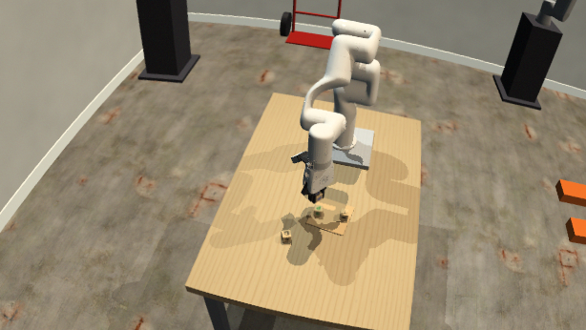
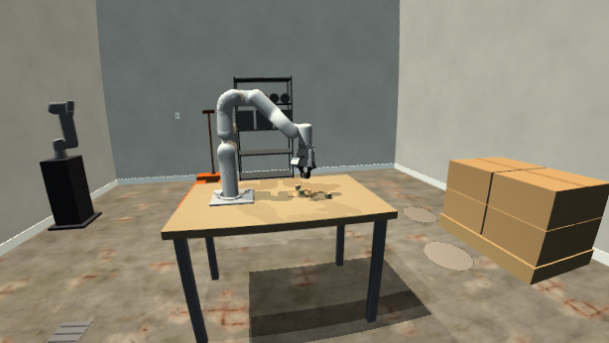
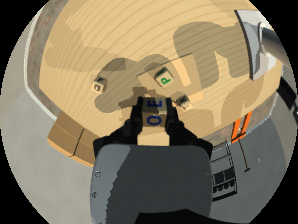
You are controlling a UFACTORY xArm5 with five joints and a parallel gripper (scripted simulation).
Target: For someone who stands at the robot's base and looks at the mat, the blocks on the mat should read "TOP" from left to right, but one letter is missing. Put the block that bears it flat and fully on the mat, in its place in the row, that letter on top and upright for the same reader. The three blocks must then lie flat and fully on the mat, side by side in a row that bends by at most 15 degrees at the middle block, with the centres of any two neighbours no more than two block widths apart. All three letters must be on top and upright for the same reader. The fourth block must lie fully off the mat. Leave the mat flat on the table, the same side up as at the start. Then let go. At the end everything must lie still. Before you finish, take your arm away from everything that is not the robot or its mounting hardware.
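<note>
My gripper is now 120 mm above the tan mat, 60 mm to the right of it and 20 mm past it.
</note>
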